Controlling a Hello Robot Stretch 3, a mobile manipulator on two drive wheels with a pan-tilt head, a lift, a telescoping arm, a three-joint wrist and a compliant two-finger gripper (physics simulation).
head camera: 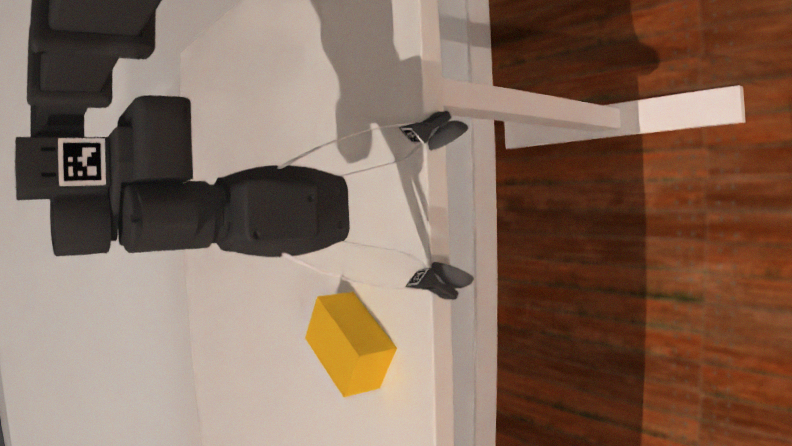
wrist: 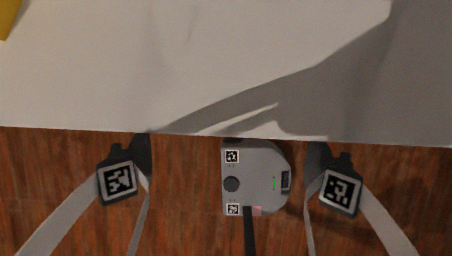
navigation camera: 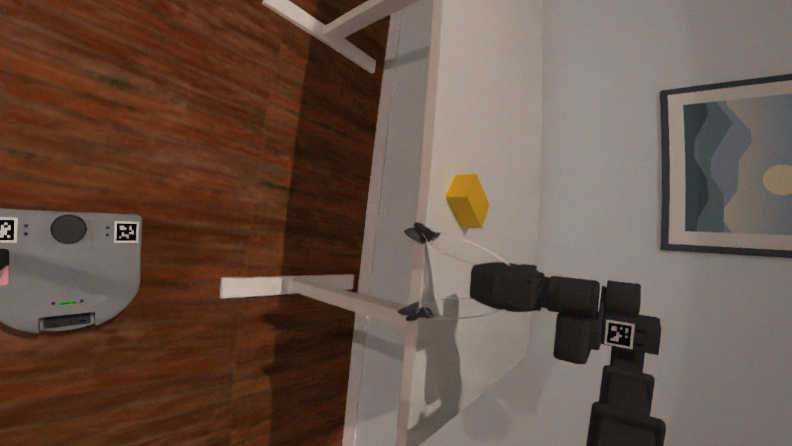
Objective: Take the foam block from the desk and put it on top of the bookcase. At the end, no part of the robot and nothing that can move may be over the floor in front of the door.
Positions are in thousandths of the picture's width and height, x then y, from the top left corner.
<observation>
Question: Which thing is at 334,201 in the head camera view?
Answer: A white desk.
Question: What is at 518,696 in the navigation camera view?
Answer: My gripper.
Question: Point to a yellow foam block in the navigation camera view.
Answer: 589,443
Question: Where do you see a framed picture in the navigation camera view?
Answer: At 908,317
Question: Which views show my gripper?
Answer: The head camera view, the wrist view and the navigation camera view: all of them.
</observation>
